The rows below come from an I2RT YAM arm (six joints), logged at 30 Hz.
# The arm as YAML. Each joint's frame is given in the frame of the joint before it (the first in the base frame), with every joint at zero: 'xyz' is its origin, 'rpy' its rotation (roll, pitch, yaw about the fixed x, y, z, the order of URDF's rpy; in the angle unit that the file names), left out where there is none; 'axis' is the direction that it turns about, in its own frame. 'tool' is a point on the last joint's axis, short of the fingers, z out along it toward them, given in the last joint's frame.
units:
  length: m
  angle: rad
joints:
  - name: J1
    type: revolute
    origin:
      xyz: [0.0, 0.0, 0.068]
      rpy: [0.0, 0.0, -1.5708]
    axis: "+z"
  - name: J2
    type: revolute
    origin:
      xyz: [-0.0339, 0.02, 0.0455]
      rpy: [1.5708, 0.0, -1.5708]
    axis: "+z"
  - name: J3
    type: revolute
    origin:
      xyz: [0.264, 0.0, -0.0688]
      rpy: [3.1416, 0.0, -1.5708]
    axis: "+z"
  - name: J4
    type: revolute
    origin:
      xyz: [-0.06, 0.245, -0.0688]
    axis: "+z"
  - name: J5
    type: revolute
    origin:
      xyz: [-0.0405, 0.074, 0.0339]
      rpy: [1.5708, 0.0, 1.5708]
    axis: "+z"
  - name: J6
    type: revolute
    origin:
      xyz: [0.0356, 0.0, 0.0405]
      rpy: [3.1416, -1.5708, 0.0]
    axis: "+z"
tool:
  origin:
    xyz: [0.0, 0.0, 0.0]
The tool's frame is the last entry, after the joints.
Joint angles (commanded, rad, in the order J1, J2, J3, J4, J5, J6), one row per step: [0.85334, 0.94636, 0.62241, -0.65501, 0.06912, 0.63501]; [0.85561, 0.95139, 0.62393, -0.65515, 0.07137, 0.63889]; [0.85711, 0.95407, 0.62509, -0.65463, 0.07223, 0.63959]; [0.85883, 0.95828, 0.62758, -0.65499, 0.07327, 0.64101]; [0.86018, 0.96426, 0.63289, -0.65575, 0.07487, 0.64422]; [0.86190, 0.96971, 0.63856, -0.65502, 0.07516, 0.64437]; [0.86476, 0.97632, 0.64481, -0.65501, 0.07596, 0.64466]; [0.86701, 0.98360, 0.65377, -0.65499, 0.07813, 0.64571]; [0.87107, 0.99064, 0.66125, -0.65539, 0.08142, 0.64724]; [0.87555, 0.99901, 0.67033, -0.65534, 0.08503, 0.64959]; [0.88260, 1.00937, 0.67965, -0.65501, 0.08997, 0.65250]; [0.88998, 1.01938, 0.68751, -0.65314, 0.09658, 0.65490]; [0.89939, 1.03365, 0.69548, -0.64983, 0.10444, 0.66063]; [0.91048, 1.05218, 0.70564, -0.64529, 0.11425, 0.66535]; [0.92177, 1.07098, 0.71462, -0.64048, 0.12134, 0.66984]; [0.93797, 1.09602, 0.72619, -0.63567, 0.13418, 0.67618]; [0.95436, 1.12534, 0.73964, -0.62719, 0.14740, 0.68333]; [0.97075, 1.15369, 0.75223, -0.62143, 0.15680, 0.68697]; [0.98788, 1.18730, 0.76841, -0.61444, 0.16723, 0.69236]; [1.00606, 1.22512, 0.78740, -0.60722, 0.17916, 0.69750]
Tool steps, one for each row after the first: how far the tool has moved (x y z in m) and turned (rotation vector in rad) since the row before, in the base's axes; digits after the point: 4 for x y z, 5 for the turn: [0.0002, 0.0007, -0.0003, -0.00236, 0.00243, -0.00220]; [0.0001, 0.0005, 0.0000, -0.00093, 0.00037, 0.00044]; [0.0002, 0.0007, 0.0001, -0.00155, 0.00123, -0.00004]; [0.0006, 0.0010, 0.0007, -0.00062, 0.00111, -0.00220]; [0.0006, 0.0012, 0.0009, 0.00063, -0.00075, 0.00144]; [0.0005, 0.0014, 0.0009, -0.00058, -0.00017, 0.00218]; [0.0009, 0.0016, 0.0016, 0.00056, -0.00209, 0.00018]; [0.0005, 0.0016, 0.0011, -0.00110, -0.00155, 0.00097]; [0.0007, 0.0020, 0.0014, -0.00037, -0.00193, 0.00053]; [0.0005, 0.0025, 0.0012, -0.00195, -0.00164, 0.00190]; [0.0005, 0.0024, 0.0009, -0.00269, -0.00321, 0.00173]; [0.0006, 0.0032, 0.0002, -0.00402, -0.00115, 0.00032]; [0.0008, 0.0040, 0.0002, -0.00608, -0.00238, 0.00178]; [0.0006, 0.0041, -0.0003, -0.00570, -0.00006, 0.00369]; [0.0005, 0.0055, -0.0007, -0.01073, -0.00125, 0.00398]; [0.0009, 0.0064, -0.0009, -0.00952, -0.00228, 0.00336]; [0.0004, 0.0062, -0.0013, -0.01125, 0.00038, 0.00839]; [0.0008, 0.0073, -0.0014, -0.01139, 0.00020, 0.00719]; [0.0009, 0.0083, -0.0017, -0.01320, -0.00066, 0.00777]
